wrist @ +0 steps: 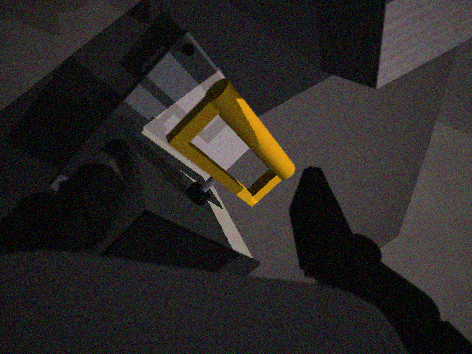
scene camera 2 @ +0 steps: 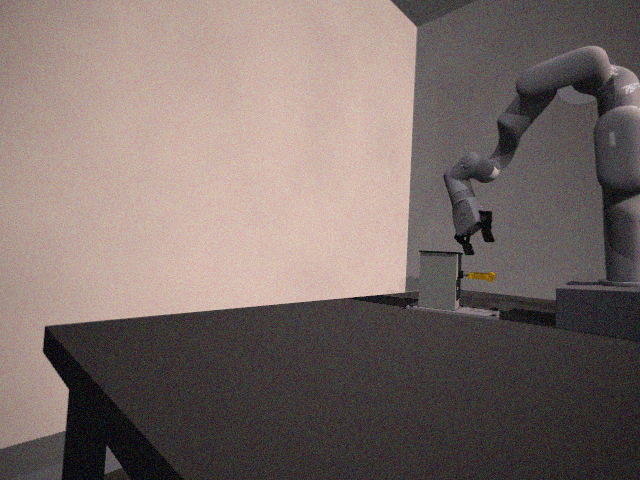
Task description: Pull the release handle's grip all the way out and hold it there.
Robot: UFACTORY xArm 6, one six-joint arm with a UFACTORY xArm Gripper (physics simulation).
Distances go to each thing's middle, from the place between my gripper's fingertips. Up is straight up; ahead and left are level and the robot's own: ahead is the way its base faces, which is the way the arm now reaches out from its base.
Labels:
Right now the light base plate [wrist: 180, 79] is 180 mm below my hand, 80 mm to the left of it and 40 mm ahead of it.

